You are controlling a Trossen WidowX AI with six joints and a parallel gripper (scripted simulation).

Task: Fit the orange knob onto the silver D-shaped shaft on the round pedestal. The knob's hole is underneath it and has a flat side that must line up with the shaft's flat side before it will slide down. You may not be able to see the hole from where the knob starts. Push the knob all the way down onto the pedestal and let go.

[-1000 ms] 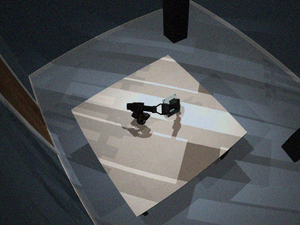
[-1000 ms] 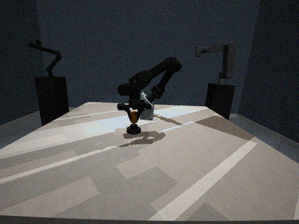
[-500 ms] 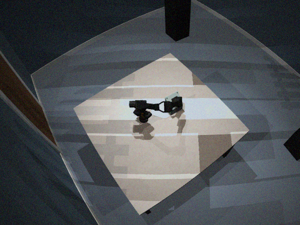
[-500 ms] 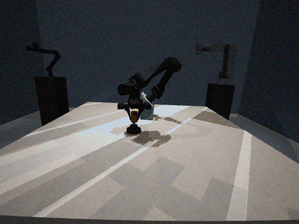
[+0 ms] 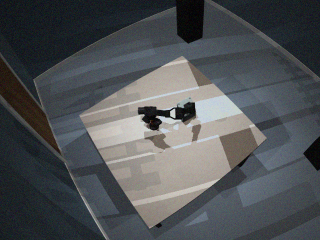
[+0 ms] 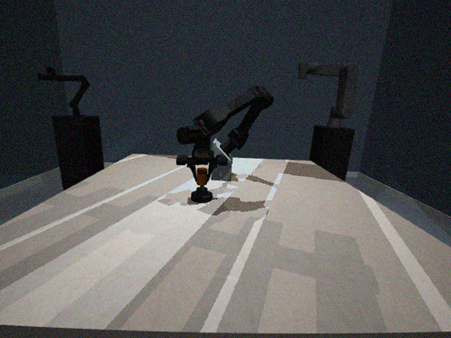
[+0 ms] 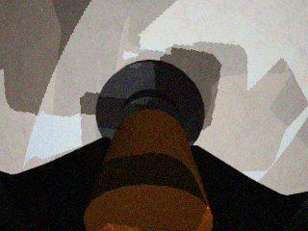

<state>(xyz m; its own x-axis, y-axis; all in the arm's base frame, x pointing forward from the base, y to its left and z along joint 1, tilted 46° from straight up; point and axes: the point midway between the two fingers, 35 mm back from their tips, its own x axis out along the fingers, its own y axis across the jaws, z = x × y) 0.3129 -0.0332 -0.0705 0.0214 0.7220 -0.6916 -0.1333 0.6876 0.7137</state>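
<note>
Right now the orange knob is 3 cm above my gripper tip. Also, from my gripper tip: round pedestal (4 cm below).
</note>
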